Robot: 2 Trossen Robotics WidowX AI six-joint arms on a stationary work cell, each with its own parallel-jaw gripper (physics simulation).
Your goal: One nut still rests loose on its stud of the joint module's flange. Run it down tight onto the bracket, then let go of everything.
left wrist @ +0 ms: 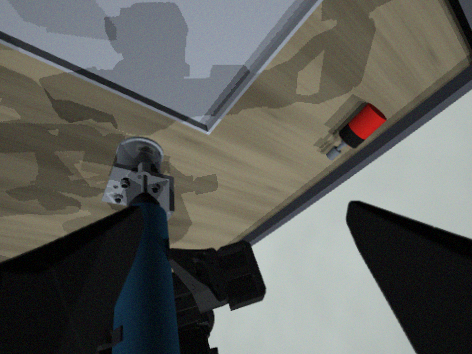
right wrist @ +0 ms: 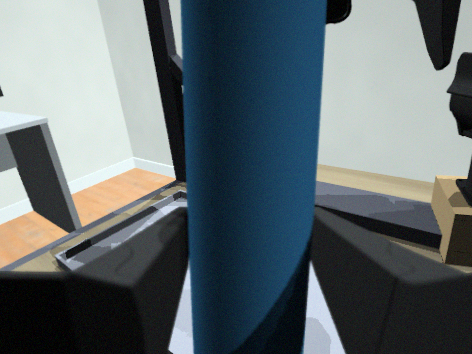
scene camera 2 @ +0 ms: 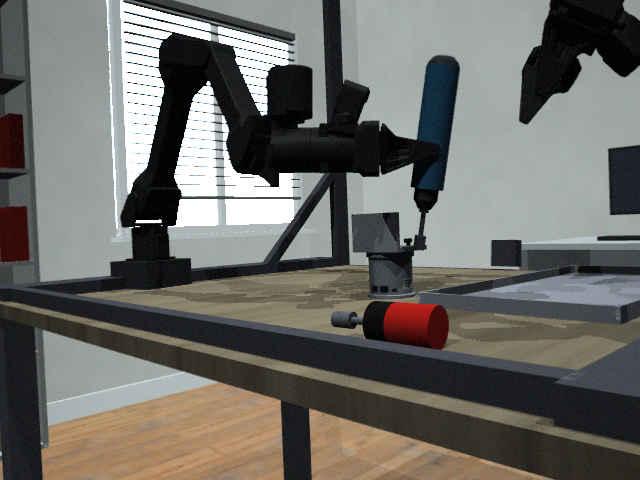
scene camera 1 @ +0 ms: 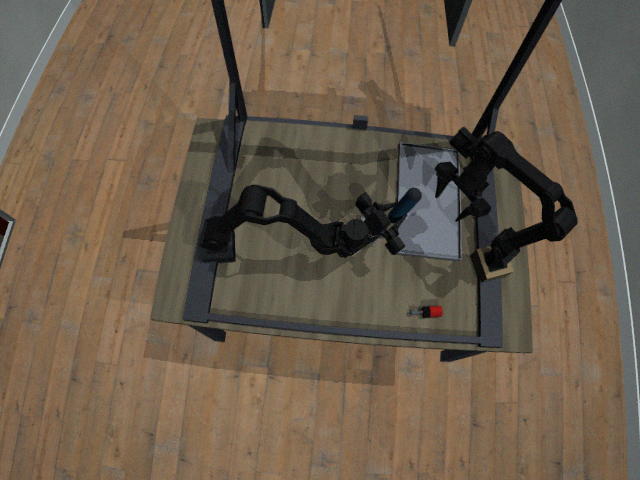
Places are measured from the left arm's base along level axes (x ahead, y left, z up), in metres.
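Where they show: left gripper, fingertip midpoint: (left wrist: 246, 213) (right wrist: 365, 84) (scene camera 2: 530, 110) (scene camera 1: 446, 209); right gripper, fingertip midpoint: (left wrist: 141, 262) (right wrist: 248, 218) (scene camera 2: 437, 148) (scene camera 1: 402, 208); left arm's base at its link origin: (scene camera 1: 495, 260); right arm's base at its link origin: (scene camera 2: 150, 259) (scene camera 1: 216, 243).
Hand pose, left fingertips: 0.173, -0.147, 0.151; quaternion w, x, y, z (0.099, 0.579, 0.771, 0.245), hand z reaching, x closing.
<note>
Each offset is from my left fingertips to the top centre of the thing, as dx, dy, dz.
The joint module {+0.188, -0.047, -0.140} (scene camera 2: 390, 276) (left wrist: 140, 150) stands upright on the table, with the grey bracket (scene camera 2: 375, 232) on its flange. Several dark nuts show on the bracket in the left wrist view, one nut {+0.167, -0.061, -0.139} (left wrist: 125, 183) among them; which is loose I cannot tell. My right gripper (scene camera 1: 395, 213) (scene camera 2: 437, 149) (right wrist: 248, 218) is shut on the blue nut driver {+0.123, -0.037, +0.087} (scene camera 1: 405, 204) (scene camera 2: 438, 124) (left wrist: 147, 290) (right wrist: 252, 125), which leans slightly. Its socket {+0.142, -0.040, -0.105} (scene camera 2: 420, 242) (left wrist: 144, 167) is at the bracket plate's edge, beside a nut (scene camera 2: 407, 241); contact is unclear. My left gripper (scene camera 1: 447, 207) (left wrist: 246, 213) is open and empty, high above the tray.
A red-handled driver {+0.086, +0.242, -0.180} (scene camera 1: 433, 311) (scene camera 2: 413, 324) (left wrist: 365, 122) lies on the table near the front rail (scene camera 1: 336, 329). A shallow grey tray {-0.048, -0.127, -0.199} (scene camera 1: 430, 255) (scene camera 2: 516, 305) (left wrist: 100, 80) lies beside the module. A wooden block {-0.173, +0.147, -0.151} (scene camera 1: 481, 266) (right wrist: 454, 235) is at the left arm's base.
</note>
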